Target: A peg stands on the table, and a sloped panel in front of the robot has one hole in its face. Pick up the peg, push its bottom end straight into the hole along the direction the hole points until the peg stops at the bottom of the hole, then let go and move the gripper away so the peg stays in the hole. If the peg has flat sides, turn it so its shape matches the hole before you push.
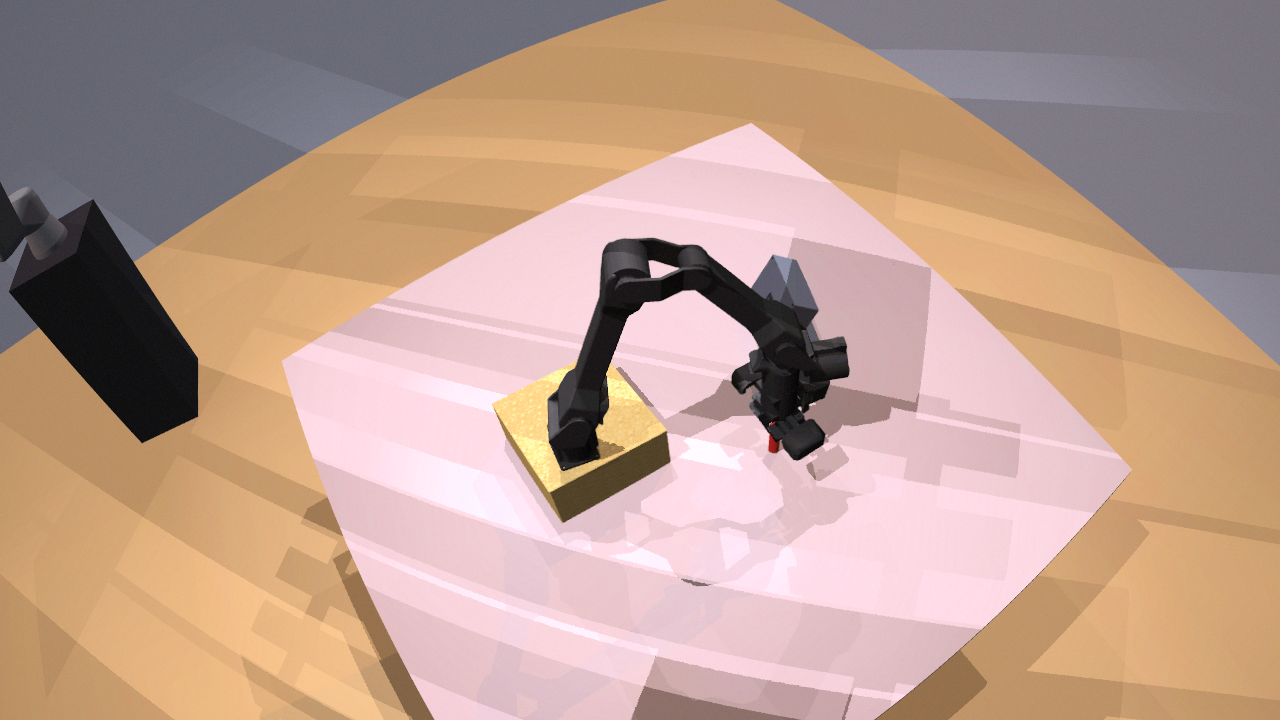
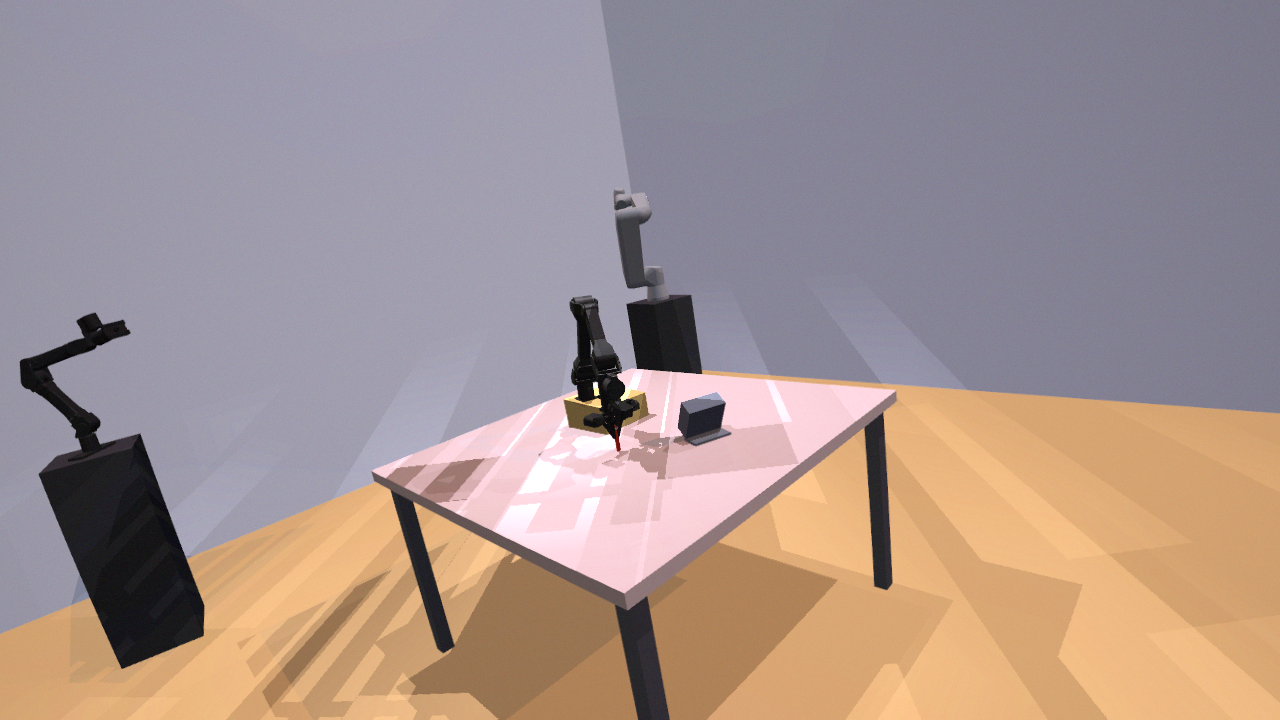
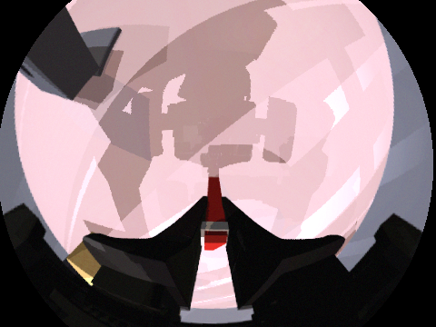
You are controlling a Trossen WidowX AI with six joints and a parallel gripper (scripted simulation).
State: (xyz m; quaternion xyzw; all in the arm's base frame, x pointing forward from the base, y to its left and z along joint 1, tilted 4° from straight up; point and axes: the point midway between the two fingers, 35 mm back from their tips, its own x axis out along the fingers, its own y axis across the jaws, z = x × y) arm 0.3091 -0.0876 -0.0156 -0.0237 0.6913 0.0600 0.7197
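My gripper tip is 140 mm short of the grey sloped panel, 240 mm to the right of it and 20 mm below it. The rest, counted from my gripper tip: red peg 20 mm above.
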